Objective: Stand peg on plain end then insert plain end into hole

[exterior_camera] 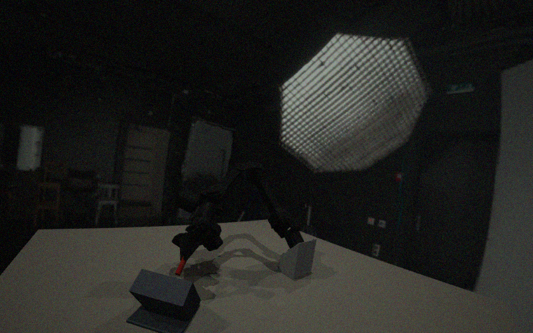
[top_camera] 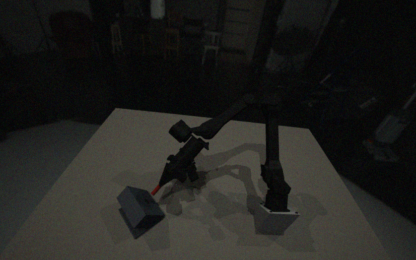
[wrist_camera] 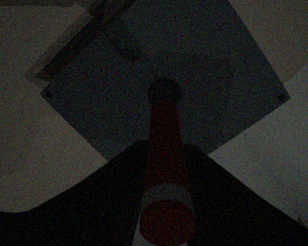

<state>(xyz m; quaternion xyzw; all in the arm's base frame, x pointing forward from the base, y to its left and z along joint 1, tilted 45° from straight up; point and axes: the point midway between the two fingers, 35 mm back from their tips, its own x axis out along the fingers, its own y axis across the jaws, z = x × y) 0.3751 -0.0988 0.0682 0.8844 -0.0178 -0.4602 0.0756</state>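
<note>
My gripper tip is 6 cm short of the sloped panel, 6 cm above it and 5 cm to the right of it. Round my gripper tip: peg 1 cm to the right, 1 cm behind, 1 cm above.
</note>
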